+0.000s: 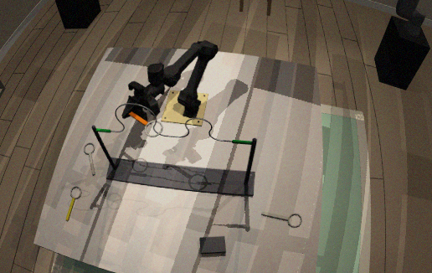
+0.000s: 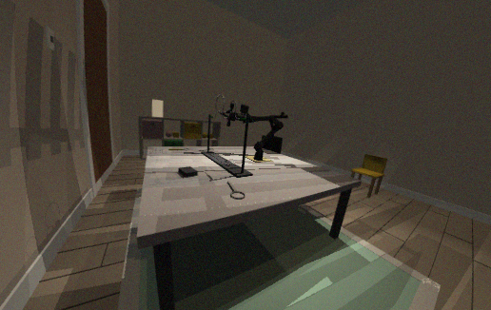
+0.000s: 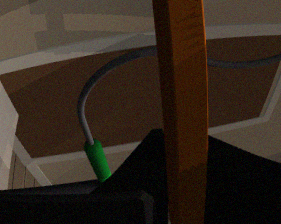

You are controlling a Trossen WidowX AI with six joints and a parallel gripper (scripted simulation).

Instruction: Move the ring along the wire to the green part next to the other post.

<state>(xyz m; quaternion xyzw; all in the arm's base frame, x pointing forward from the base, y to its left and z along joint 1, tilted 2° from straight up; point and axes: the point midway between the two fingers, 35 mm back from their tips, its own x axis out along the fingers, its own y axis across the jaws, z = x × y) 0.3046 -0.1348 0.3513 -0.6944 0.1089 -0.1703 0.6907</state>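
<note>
The orange-handled ring is 90 mm to the left of my gripper tip and 10 mm ahead of it. Round my gripper tip: yellow-handled ring 370 mm below, 290 mm to the right, 270 mm ahead; dark block 390 mm to the left, 360 mm below, 290 mm ahead.
</note>
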